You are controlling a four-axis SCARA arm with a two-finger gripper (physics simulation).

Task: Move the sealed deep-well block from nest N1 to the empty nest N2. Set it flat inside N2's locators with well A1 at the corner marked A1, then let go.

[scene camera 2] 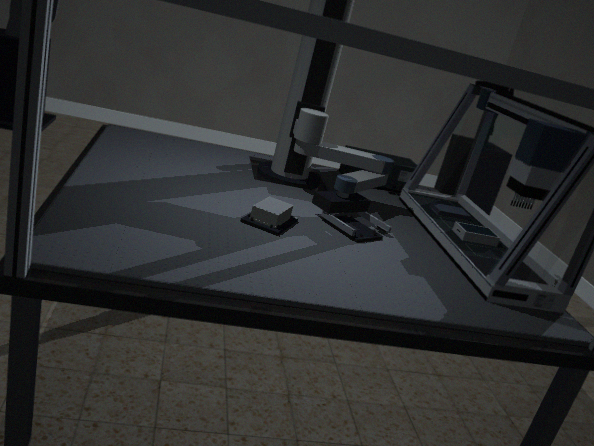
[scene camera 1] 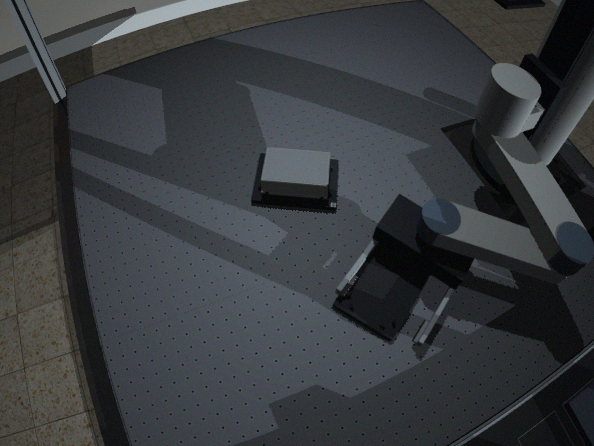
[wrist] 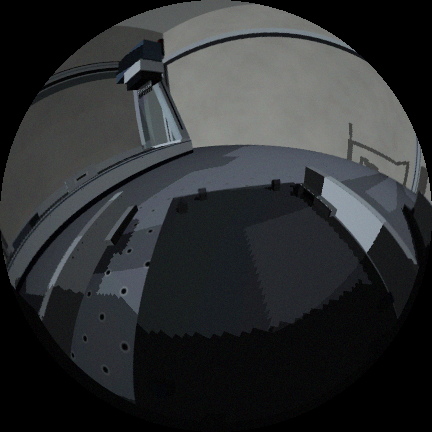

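Seen in the pictures: gripper, between the fingertips: (scene camera 2: 372,231) (scene camera 1: 378,318) (wrist: 214,183); arm's base, origin of its link: (scene camera 2: 288,177).
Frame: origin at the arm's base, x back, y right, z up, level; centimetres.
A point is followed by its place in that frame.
Note:
The pale grey sealed block (scene camera 1: 296,167) @[y 12.5, x -53.9, z 6.6 cm] (scene camera 2: 272,209) @[y 13.7, x -57.4, z 6.6 cm] sits, apparently flat, on a dark nest (scene camera 1: 295,206) @[y 7.4, x -56.3, z 1.8 cm] (scene camera 2: 280,231) @[y 10.8, x -62.2, z 2.2 cm]. A small white mark shows at one corner of this nest; its lettering is too small to read. A second dark nest (scene camera 1: 367,319) @[y -18.6, x -54.5, z 2.5 cm] (scene camera 2: 366,237) @[y -17.2, x -55.9, z 2.5 cm] (wrist: 210,280) @[y -16.6, x -46.6, z 2.5 cm] is empty, with small locators at its edges. My gripper (scene camera 1: 381,316) @[y -19.5, x -53.0, z 3.7 cm] (scene camera 2: 371,232) @[y -19.5, x -53.0, z 3.7 cm] (wrist: 214,183) @[y -19.5, x -53.0, z 3.7 cm] is open and empty, low over this empty nest. One finger is close along the nest's edge, the other stands out past the opposite side. I cannot read which nest is N1 or N2. The block's A1 corner is not distinguishable.
The arm's column (scene camera 1: 567,105) @[y -5.7, x -4.8, z 26.2 cm] (scene camera 2: 295,135) @[y 4.8, x -18.7, z 21.0 cm] stands behind the nests. A framed enclosure (scene camera 2: 445,245) @[y -45.0, x -53.2, z 3.4 cm] stands at the right in scene camera 2, with a white box (scene camera 2: 475,234) @[y -53.8, x -53.3, z 9.0 cm] and a multi-tip head (scene camera 2: 530,170) @[y -47.0, x -78.5, z 37.9 cm] inside. Shadow bands cross the perforated table top (scene camera 1: 200,320) @[y -7.2, x -80.6, z 1.3 cm].

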